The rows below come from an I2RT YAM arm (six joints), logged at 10 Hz.
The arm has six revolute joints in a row. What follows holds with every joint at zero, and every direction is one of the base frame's.
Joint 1 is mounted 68 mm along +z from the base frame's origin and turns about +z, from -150 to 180 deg.
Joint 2 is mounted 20 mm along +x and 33.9 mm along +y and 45.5 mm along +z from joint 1 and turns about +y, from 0 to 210 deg.
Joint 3 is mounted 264 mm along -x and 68.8 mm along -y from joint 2 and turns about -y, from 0 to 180 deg.
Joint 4 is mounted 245 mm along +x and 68.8 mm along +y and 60 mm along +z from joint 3 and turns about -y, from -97 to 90 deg.
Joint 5 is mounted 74 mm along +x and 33.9 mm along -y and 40.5 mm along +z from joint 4 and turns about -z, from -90 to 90 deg.
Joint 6 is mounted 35.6 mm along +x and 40.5 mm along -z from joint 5 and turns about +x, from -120 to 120 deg.
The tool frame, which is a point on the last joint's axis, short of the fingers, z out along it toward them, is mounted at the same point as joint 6; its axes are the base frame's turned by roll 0, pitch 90 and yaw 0 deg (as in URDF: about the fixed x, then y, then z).
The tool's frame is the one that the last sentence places.
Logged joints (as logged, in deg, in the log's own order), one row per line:
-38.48 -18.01 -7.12 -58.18 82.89 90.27
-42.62 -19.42 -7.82 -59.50 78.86 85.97
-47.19 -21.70 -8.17 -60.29 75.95 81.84
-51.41 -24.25 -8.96 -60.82 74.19 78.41
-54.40 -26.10 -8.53 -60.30 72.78 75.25
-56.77 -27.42 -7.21 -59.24 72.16 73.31
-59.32 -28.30 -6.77 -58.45 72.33 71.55
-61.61 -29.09 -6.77 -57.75 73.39 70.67
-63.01 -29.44 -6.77 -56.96 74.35 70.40
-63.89 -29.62 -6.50 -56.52 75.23 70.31
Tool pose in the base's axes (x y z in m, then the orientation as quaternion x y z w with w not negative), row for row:
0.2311 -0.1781 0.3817 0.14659 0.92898 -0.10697 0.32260
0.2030 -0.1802 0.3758 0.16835 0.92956 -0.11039 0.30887
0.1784 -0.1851 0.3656 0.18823 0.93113 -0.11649 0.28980
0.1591 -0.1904 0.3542 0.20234 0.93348 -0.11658 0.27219
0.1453 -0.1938 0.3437 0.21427 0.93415 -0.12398 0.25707
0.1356 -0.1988 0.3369 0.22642 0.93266 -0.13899 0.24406
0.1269 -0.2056 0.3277 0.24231 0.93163 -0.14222 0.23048
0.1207 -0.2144 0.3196 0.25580 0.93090 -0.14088 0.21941
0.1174 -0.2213 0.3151 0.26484 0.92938 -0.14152 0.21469
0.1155 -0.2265 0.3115 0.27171 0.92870 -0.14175 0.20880
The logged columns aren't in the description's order. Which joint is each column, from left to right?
Columns, left to right: joint 1, joint 6, joint 5, joint 4, joint 2, joint 3.
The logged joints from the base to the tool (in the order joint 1, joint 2, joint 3, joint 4, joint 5, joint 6), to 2 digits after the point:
-38.48 82.89 90.27 -58.18 -7.12 -18.01
-42.62 78.86 85.97 -59.50 -7.82 -19.42
-47.19 75.95 81.84 -60.29 -8.17 -21.70
-51.41 74.19 78.41 -60.82 -8.96 -24.25
-54.40 72.78 75.25 -60.30 -8.53 -26.10
-56.77 72.16 73.31 -59.24 -7.21 -27.42
-59.32 72.33 71.55 -58.45 -6.77 -28.30
-61.61 73.39 70.67 -57.75 -6.77 -29.09
-63.01 74.35 70.40 -56.96 -6.77 -29.44
-63.89 75.23 70.31 -56.52 -6.50 -29.62

